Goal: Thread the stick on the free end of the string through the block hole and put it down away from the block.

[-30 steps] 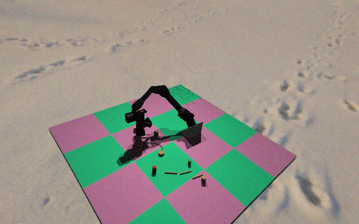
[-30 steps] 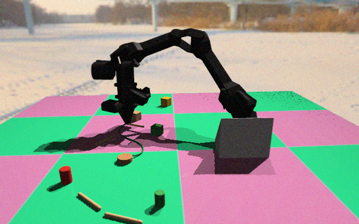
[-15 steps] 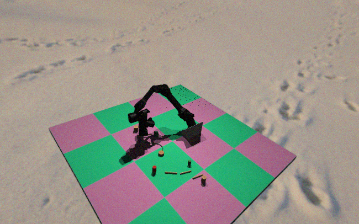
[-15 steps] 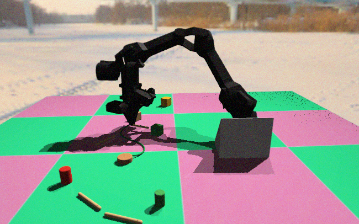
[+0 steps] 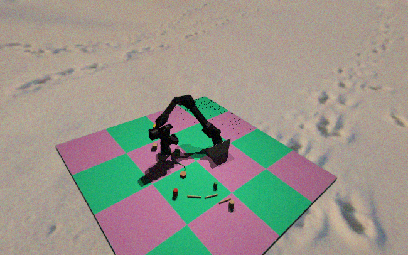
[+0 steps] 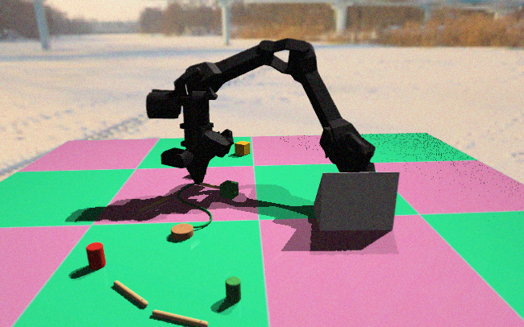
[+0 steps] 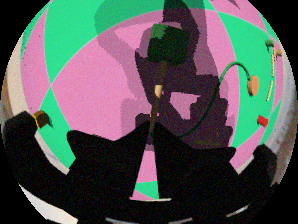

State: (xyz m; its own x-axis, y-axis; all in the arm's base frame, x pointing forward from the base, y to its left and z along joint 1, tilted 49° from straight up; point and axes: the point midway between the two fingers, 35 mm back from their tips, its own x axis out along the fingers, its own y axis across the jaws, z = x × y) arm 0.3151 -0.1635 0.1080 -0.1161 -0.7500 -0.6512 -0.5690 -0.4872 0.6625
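Right now my gripper tip is 70 mm past the green block and 50 mm to the right of it. Also, from my gripper tip: tan wooden block 100 mm to the right; then thin wooden stick 10 mm to the left, 10 mm behind; then round wooden button 210 mm to the left, 30 mm ahead, 10 mm below.
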